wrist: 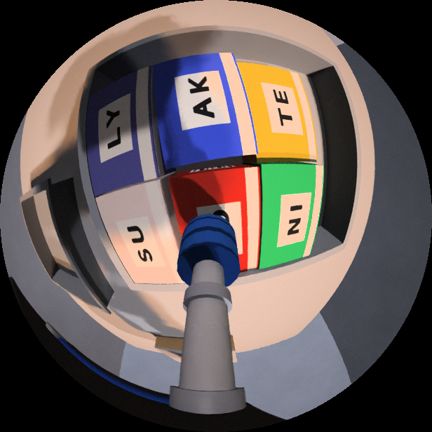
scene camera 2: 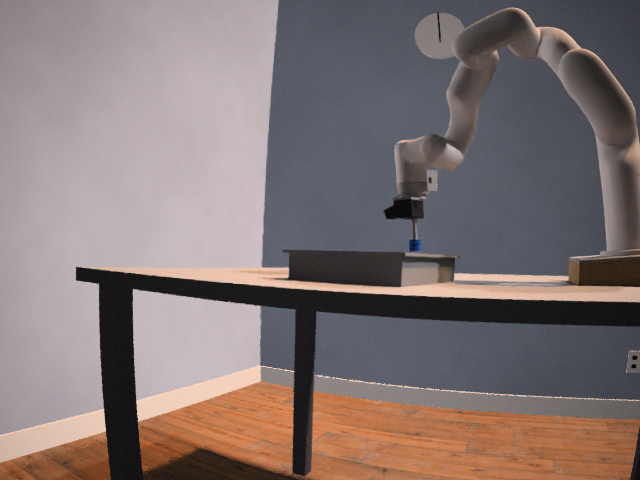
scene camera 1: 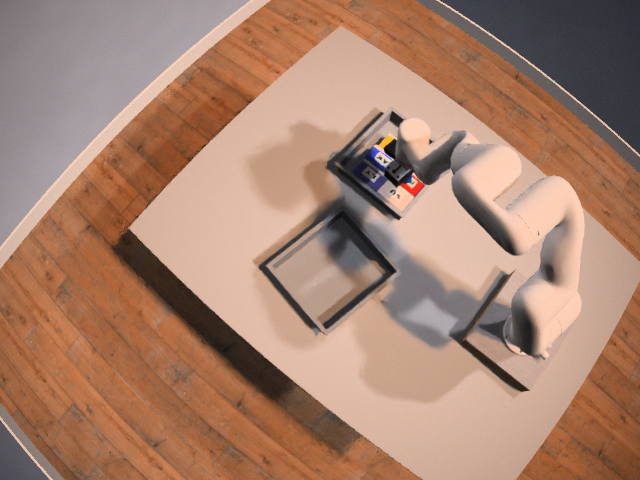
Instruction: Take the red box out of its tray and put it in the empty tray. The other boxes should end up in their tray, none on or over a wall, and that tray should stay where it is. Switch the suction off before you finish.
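Places are measured from the arm's base along level axes (x ahead, y left, z up), in centimetres.
Pixels of known places: end effector, tool point: (scene camera 2: 415, 251); arm's base, origin of the base link: (scene camera 2: 628, 254).
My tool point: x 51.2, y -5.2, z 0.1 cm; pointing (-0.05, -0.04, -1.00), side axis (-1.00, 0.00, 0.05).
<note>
For each thing: its top centre in the pictures, then the offset to it from my tool point.
- red box, middle of its top: (scene camera 1: 409, 180) dx -0.5, dy -0.9, dz -1.5 cm
- empty tray, middle of its top: (scene camera 2: 377, 252) (scene camera 1: 334, 268) dx -5.0, dy +29.7, dz -1.0 cm
The red box (scene camera 1: 417, 188) (wrist: 232, 187) lies in its grey tray (scene camera 1: 361, 192) (wrist: 366, 150), between the SU box and the green box. My suction cup (scene camera 1: 410, 179) (scene camera 2: 415, 245) (wrist: 207, 240), a blue cup on a grey stem, is over the red box and hides part of its label. I cannot tell if it touches the box. No box hangs from the cup. In scene camera 2 the cup's lower end is near the height of a tray's rim. The empty tray (scene camera 1: 292, 299) (wrist: 70, 225) stands beside the boxes' tray.
The pale SU box (wrist: 115, 210), purple LY box (wrist: 137, 110), blue AK box (wrist: 167, 100), yellow TE box (wrist: 280, 145) and green NI box (wrist: 272, 185) are in the tray around the red one. The arm's base plate (scene camera 1: 516, 369) is at the right in scene camera 1.
</note>
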